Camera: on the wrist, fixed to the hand. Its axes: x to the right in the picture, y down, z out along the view.
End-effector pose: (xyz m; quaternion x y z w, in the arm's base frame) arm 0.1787 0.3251 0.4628 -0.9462 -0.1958 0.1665 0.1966
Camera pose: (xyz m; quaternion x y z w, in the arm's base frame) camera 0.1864 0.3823 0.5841 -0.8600 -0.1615 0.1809 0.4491
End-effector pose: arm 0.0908 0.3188 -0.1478 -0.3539 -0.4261 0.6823 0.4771
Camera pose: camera 0.2053 0.3615 -0.0920 -0.2241 -0.2251 0.7490 0.5815
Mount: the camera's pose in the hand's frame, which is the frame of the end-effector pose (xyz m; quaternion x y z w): 0.0027 -0.0991 -0.0907 0.2644 0.0282 -0.0236 0.9637
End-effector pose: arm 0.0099 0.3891 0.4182 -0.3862 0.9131 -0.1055 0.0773
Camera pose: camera 0.0561 0.3319 0.5306 -0.3703 0.8451 -0.3558 0.1484
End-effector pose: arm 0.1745 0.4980 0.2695 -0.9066 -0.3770 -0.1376 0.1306
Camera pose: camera 0.0913 0.5364 0.3678 -0.8264 -0.4174 -0.0616 0.3729
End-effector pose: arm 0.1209 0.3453 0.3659 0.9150 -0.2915 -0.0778 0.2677
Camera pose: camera 0.1989 0.4521 0.3895 0.9617 -0.2724 0.0216 0.0224
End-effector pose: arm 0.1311 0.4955 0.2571 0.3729 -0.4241 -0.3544 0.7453
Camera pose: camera 0.1925 0.4697 0.1404 0.5764 -0.4726 -0.2365 0.6233
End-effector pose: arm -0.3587 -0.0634 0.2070 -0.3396 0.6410 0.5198 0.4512
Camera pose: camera -0.2905 -0.1742 0.1736 -0.2378 0.7599 0.3112 0.5188
